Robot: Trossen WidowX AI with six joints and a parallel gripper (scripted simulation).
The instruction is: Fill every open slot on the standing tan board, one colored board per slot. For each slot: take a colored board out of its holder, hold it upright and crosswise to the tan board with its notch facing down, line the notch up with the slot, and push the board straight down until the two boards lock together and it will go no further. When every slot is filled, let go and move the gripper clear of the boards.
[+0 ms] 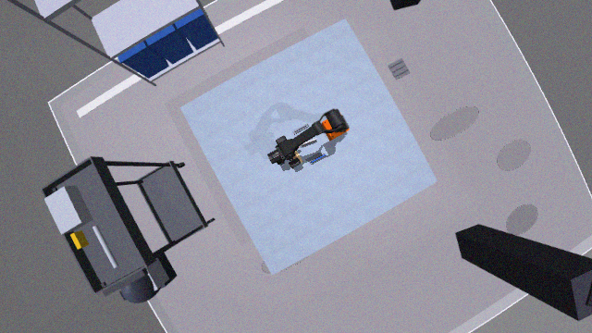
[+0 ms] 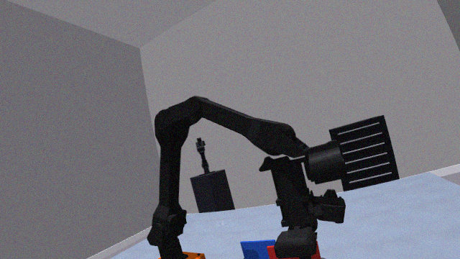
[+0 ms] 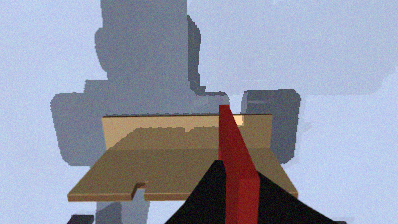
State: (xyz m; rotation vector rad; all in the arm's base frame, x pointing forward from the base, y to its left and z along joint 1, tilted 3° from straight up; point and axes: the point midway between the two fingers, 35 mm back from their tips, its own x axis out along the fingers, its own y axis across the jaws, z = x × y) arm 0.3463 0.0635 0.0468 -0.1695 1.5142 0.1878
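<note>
My gripper tip is 30 mm past the tan board, 20 mm to the right of it and 40 mm above it. Also, from my gripper tip: blue board 170 mm behind, 90 mm to the left, 50 mm below; then red board 20 mm behind, 10 mm to the right.
</note>
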